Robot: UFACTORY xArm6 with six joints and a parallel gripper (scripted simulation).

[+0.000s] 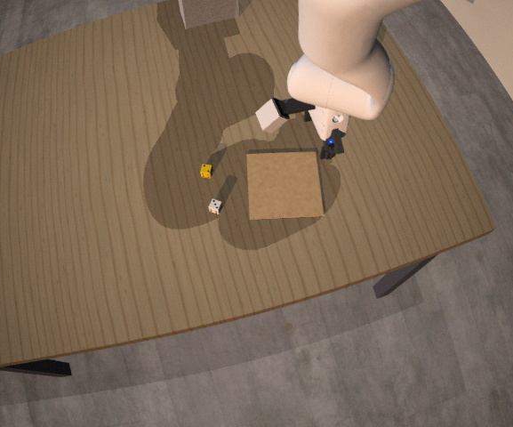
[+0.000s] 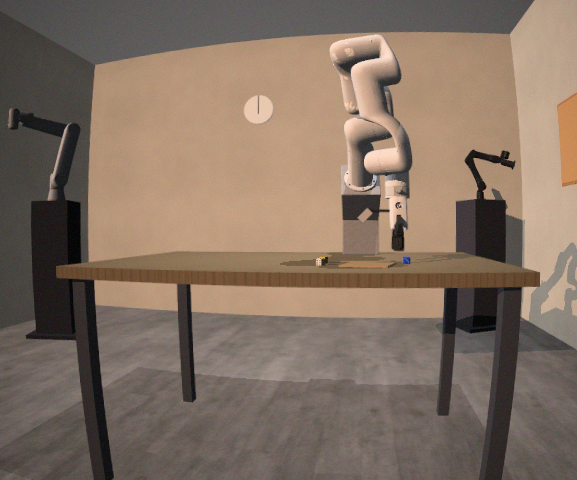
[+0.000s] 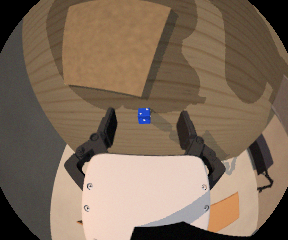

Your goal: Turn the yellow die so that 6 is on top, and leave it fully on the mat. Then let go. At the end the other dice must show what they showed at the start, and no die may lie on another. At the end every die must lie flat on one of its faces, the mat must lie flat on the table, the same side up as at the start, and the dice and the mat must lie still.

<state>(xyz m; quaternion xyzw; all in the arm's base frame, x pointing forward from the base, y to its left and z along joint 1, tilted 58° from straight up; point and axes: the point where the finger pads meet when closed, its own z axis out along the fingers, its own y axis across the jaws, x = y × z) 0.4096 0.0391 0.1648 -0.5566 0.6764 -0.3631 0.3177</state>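
The blue die lies 1 cm ahead of my hand, 2 cm to the left of it and 4 cm below it. Round my hand: white die (24 cm to the right, 4 cm below); then tan mat (3 cm ahead, 11 cm to the right, 5 cm below); then yellow die (8 cm behind, 22 cm to the right, 4 cm below).
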